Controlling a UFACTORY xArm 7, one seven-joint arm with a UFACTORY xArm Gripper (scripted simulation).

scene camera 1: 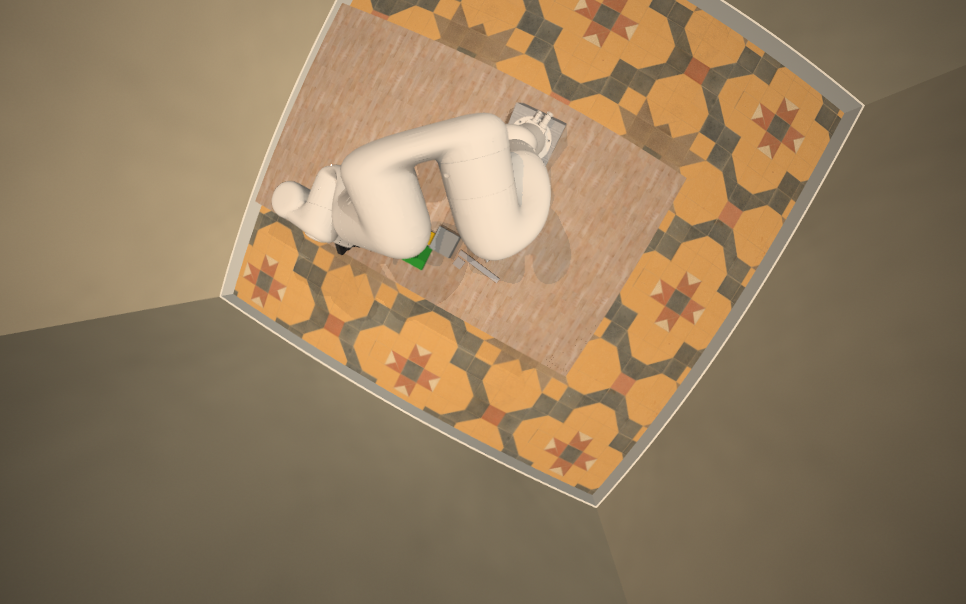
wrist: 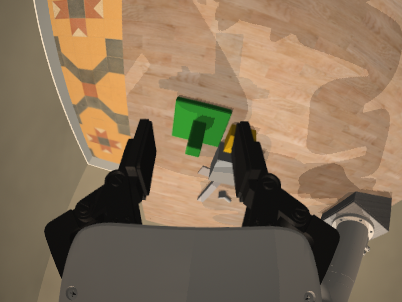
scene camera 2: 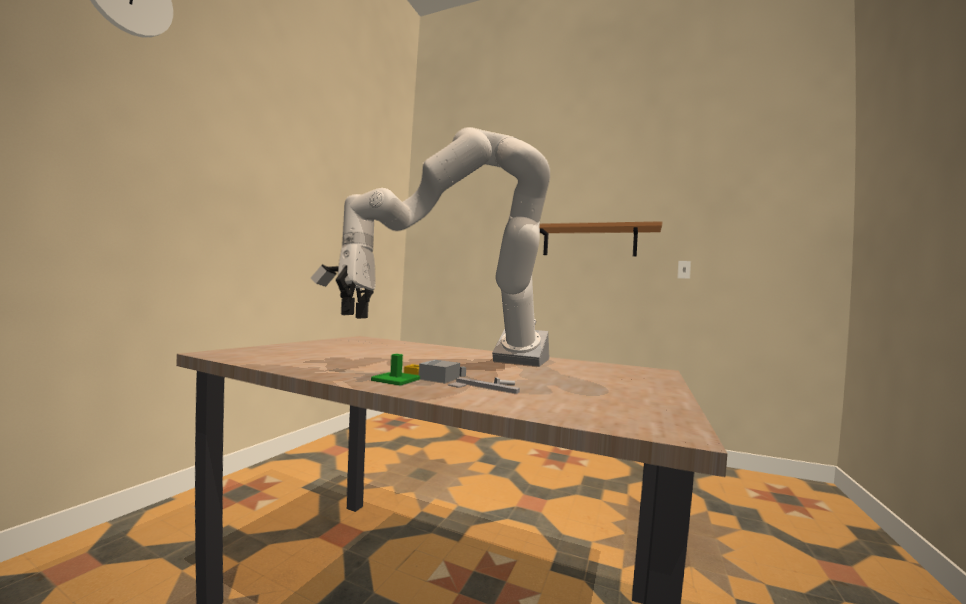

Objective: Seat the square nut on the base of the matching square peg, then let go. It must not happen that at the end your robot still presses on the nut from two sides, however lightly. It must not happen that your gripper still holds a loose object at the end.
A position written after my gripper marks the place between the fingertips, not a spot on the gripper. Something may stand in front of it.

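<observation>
A grey block [scene camera 2: 440, 371] is visible, and the wrist view shows the block [wrist: 221, 170] too. My gripper [scene camera 2: 354, 316] appears with it, and again at [wrist: 194, 136].
</observation>
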